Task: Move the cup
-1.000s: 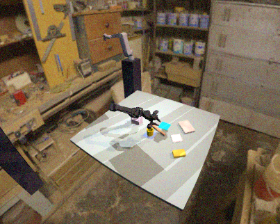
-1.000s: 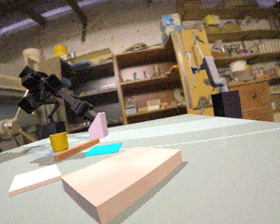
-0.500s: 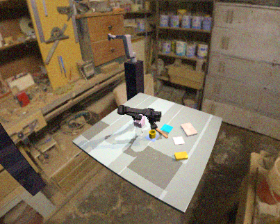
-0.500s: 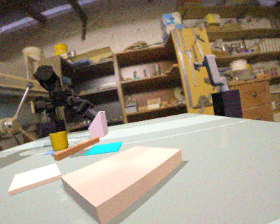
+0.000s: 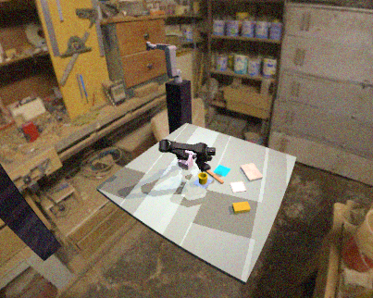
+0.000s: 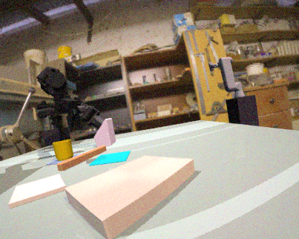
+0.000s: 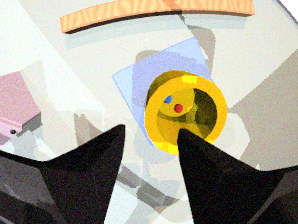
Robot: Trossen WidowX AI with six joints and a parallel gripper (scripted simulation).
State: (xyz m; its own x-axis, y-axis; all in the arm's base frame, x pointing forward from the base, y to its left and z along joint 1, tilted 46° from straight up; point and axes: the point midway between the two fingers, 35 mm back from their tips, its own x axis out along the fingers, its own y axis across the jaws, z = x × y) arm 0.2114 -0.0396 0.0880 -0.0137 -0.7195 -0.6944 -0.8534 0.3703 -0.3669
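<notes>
Now: the yellow cup 20 mm ahead of my gripper tip, 20 mm to the right of it and 60 mm below it. Round my gripper tip: orange stick (60 mm ahead, 90 mm to the left, 100 mm below); then cyan pad (90 mm ahead, 190 mm to the left, 110 mm below); then pale blue pad (20 mm ahead, 10 mm to the right, 110 mm below).
</notes>
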